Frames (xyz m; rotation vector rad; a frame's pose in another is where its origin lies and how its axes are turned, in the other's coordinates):
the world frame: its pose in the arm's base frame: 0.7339 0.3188 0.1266 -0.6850 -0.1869 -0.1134
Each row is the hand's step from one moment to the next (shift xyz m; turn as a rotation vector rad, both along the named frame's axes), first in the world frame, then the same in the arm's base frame.
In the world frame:
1: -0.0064 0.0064 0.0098 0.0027 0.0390 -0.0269
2: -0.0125 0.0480 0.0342 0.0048 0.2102 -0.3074
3: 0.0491 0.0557 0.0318 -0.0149 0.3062 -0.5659
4: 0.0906 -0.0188 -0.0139 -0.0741 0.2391 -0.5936
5: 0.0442 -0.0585 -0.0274 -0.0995 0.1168 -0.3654
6: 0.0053 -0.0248 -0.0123 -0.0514 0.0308 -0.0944
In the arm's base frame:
1: -0.0065 0.0114 0.0021 0.0127 0.0127 -0.0439
2: -0.0089 0.0593 -0.0063 0.0806 -0.0345 -0.3620
3: 0.0529 0.0610 0.0000 0.1119 -0.1247 -0.6214
4: 0.0873 -0.0272 0.0199 0.0466 -0.1914 -0.6133
5: 0.0372 -0.0643 0.0245 -0.0290 -0.1389 -0.3700
6: 0.0027 -0.0271 0.0071 -0.0325 -0.0343 -0.1013

